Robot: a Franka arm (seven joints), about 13 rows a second.
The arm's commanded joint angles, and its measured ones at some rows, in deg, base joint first. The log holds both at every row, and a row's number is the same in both.
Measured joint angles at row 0: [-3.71, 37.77, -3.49, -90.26, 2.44, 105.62, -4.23]
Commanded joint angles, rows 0 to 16: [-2.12, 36.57, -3.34, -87.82, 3.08, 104.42, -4.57]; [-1.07, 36.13, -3.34, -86.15, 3.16, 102.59, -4.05]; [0.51, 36.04, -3.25, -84.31, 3.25, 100.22, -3.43]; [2.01, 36.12, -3.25, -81.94, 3.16, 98.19, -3.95]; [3.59, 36.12, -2.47, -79.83, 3.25, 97.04, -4.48]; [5.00, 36.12, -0.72, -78.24, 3.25, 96.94, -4.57]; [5.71, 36.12, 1.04, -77.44, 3.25, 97.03, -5.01]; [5.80, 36.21, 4.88, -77.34, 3.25, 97.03, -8.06]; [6.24, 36.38, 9.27, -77.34, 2.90, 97.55, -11.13]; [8.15, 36.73, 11.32, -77.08, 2.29, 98.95, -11.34]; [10.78, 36.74, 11.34, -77.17, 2.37, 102.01, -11.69]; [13.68, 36.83, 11.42, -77.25, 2.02, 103.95, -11.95]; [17.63, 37.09, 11.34, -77.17, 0.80, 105.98, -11.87]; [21.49, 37.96, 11.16, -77.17, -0.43, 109.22, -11.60]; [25.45, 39.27, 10.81, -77.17, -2.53, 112.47, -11.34]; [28.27, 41.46, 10.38, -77.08, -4.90, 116.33, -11.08]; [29.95, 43.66, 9.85, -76.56, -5.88, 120.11, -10.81]
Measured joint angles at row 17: [26.62, 39.33, 11.30, -78.11, -2.80, 114.96, -10.50]
